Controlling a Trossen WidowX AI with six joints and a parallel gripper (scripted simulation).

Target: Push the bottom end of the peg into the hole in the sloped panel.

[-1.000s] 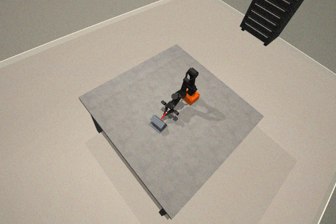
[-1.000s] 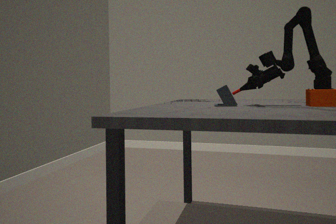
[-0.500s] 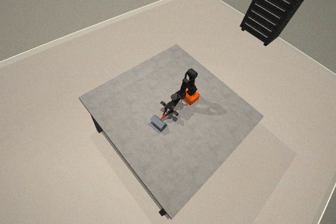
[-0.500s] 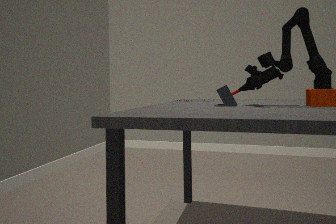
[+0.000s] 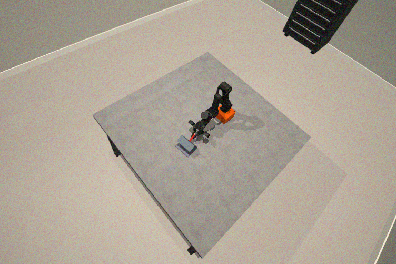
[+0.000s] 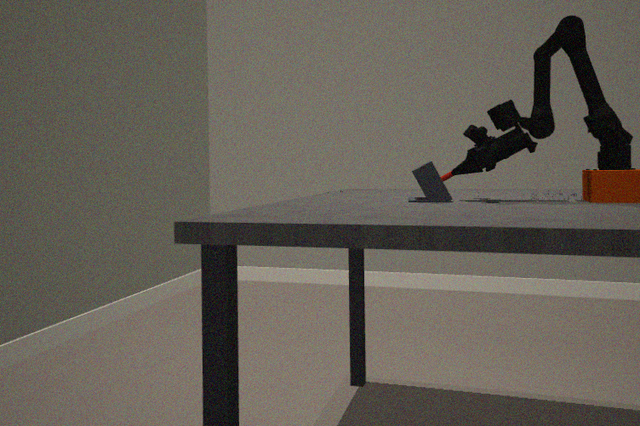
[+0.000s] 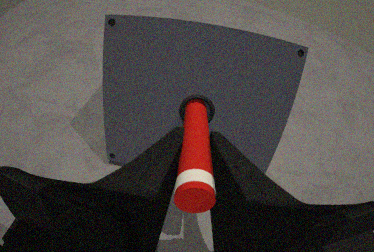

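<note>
Now: gripper tip 50 mm short of the grey-blue sloped panel, 10 mm to the right of it and 30 mm above it. The rest, counted from my gripper tip: round red peg 20 mm behind, 10 mm above.
</note>
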